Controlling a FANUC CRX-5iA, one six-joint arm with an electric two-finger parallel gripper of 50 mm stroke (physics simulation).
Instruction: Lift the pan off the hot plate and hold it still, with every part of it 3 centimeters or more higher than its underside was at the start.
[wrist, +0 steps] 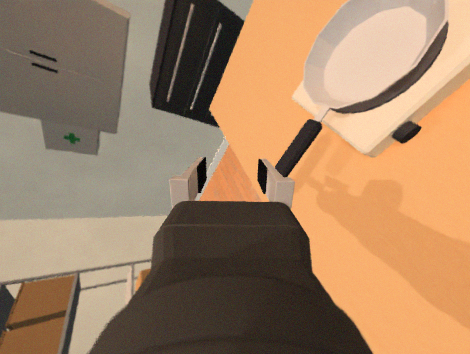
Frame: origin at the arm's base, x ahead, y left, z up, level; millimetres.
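Seen in the pictures: gripper, fingertip midpoint: [232, 169].
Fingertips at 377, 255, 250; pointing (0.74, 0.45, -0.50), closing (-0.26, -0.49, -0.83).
Observation:
A point is followed by its place in that frame, as x, y, z.
The pan [375, 57] {536, 99, 4} is at the upper right of the wrist view, light grey inside with a dark outer side. It sits on the cream hot plate [367, 142] {425, 189, -7}, which has a black knob [406, 132] {408, 144, -20} on its side. The pan's black handle [301, 145] {466, 260, 62} points down and left toward my right finger. My gripper [232, 169] {377, 255, 250} is open with nothing between its fingers. The handle's end shows just beside the right finger, outside the gap, and is partly hidden by that finger. Whether they touch cannot be told.
The orange table top [265, 65] {919, 267, -70} bears the hot plate. Past its edge are a black cabinet [192, 60] with two light handles and a grey cabinet [65, 60]. A metal-framed rack with brown boxes [42, 305] is at the lower left. The arm's shadow lies on the table at the right.

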